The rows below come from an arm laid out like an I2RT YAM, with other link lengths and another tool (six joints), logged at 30 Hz.
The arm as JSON. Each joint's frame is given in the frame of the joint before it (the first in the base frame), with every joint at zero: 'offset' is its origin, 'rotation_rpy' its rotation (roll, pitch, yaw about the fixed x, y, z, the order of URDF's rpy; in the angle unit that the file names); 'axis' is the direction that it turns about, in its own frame. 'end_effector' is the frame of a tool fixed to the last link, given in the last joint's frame.
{
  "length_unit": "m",
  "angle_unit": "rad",
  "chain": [
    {
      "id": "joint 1",
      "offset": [
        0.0,
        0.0,
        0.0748
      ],
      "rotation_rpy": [
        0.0,
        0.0,
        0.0
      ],
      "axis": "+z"
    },
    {
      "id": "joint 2",
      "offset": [
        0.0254,
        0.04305,
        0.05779
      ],
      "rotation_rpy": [
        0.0,
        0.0,
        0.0
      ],
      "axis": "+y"
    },
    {
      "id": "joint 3",
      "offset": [
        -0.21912,
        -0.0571,
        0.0
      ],
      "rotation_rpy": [
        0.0,
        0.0,
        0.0
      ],
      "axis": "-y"
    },
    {
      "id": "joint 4",
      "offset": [
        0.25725,
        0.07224,
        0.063
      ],
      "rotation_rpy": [
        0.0,
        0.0,
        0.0
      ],
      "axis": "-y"
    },
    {
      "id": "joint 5",
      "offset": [
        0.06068,
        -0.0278,
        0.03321
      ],
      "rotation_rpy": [
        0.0,
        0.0,
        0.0
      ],
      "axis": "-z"
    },
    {
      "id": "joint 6",
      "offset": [
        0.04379,
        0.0,
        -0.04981
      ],
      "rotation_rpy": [
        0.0,
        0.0,
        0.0
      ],
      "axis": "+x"
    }
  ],
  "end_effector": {
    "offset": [
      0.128,
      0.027,
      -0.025
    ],
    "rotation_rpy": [
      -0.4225,
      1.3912,
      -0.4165
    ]
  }
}
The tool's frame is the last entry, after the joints.
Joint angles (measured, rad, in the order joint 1, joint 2, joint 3, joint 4, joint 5, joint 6), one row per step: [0.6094, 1.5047, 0.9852, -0.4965, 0.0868, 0.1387]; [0.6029, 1.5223, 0.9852, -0.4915, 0.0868, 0.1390]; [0.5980, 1.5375, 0.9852, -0.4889, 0.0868, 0.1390]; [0.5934, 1.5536, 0.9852, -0.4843, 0.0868, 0.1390]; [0.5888, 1.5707, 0.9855, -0.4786, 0.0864, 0.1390]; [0.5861, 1.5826, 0.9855, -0.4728, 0.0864, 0.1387]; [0.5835, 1.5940, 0.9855, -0.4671, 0.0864, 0.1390]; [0.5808, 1.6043, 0.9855, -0.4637, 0.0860, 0.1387]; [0.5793, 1.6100, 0.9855, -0.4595, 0.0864, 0.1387]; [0.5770, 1.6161, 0.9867, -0.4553, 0.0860, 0.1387]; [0.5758, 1.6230, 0.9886, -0.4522, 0.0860, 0.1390]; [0.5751, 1.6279, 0.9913, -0.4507, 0.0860, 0.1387]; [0.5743, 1.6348, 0.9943, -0.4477, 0.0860, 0.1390]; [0.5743, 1.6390, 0.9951, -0.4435, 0.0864, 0.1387]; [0.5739, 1.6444, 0.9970, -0.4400, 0.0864, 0.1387]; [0.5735, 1.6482, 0.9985, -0.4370, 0.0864, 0.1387]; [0.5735, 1.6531, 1.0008, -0.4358, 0.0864, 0.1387]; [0.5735, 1.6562, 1.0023, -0.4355, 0.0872, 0.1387]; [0.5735, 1.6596, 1.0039, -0.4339, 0.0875, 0.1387]
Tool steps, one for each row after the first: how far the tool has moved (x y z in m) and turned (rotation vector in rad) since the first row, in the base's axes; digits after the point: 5 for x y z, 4 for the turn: [0.00137, -0.00187, -0.00538, -0.0070, 0.0104, -0.0068]; [0.00199, -0.00355, -0.01018, -0.0142, 0.0208, -0.0117]; [0.00278, -0.00500, -0.01512, -0.0206, 0.0303, -0.0163]; [0.00367, -0.00629, -0.02019, -0.0265, 0.0397, -0.0207]; [0.00443, -0.00694, -0.02366, -0.0300, 0.0447, -0.0231]; [0.00517, -0.00756, -0.02697, -0.0331, 0.0496, -0.0260]; [0.00552, -0.00840, -0.03011, -0.0367, 0.0555, -0.0282]; [0.00620, -0.00868, -0.03168, -0.0378, 0.0565, -0.0299]; [0.00727, -0.00887, -0.03298, -0.0378, 0.0574, -0.0320]; [0.00804, -0.00888, -0.03442, -0.0387, 0.0590, -0.0334]; [0.00878, -0.00870, -0.03507, -0.0392, 0.0595, -0.0339]; [0.00973, -0.00842, -0.03618, -0.0396, 0.0604, -0.0349]; [0.01039, -0.00808, -0.03702, -0.0395, 0.0595, -0.0349]; [0.01117, -0.00775, -0.03796, -0.0395, 0.0595, -0.0353]; [0.01189, -0.00746, -0.03853, -0.0391, 0.0589, -0.0357]; [0.01229, -0.00720, -0.03935, -0.0399, 0.0600, -0.0357]; [0.01255, -0.00720, -0.03990, -0.0412, 0.0607, -0.0361]; [0.01300, -0.00697, -0.04042, -0.0415, 0.0608, -0.0362]
